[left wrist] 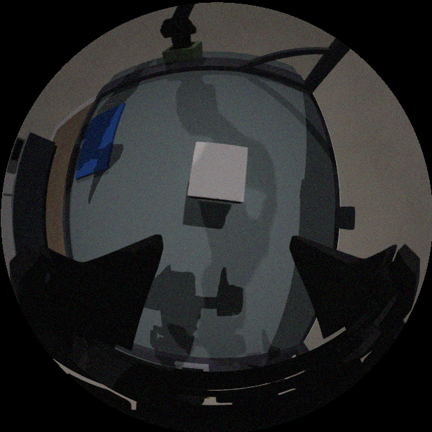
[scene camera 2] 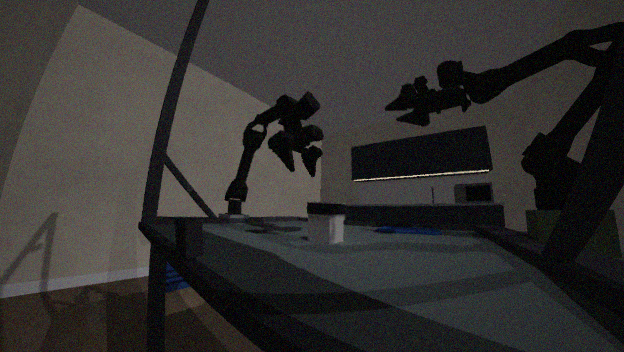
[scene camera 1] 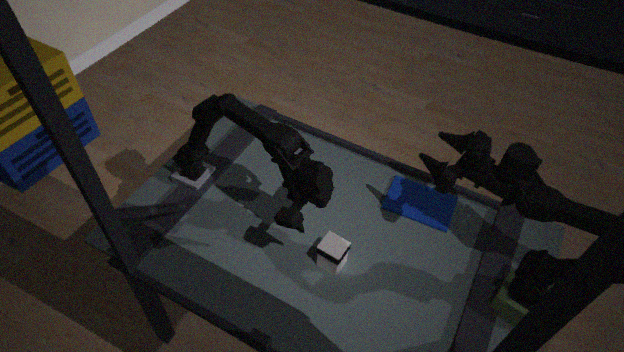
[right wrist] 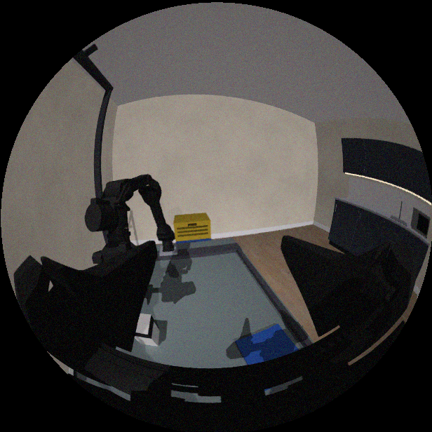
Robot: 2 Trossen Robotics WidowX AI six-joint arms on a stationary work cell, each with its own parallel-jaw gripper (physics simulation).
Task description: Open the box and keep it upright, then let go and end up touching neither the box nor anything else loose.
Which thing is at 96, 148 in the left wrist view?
A flat blue panel.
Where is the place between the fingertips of my left gripper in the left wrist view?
229, 242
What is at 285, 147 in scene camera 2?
My left gripper.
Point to a small dark block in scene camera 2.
189, 231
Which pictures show my right gripper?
Scene camera 2, scene camera 1 and the right wrist view only.
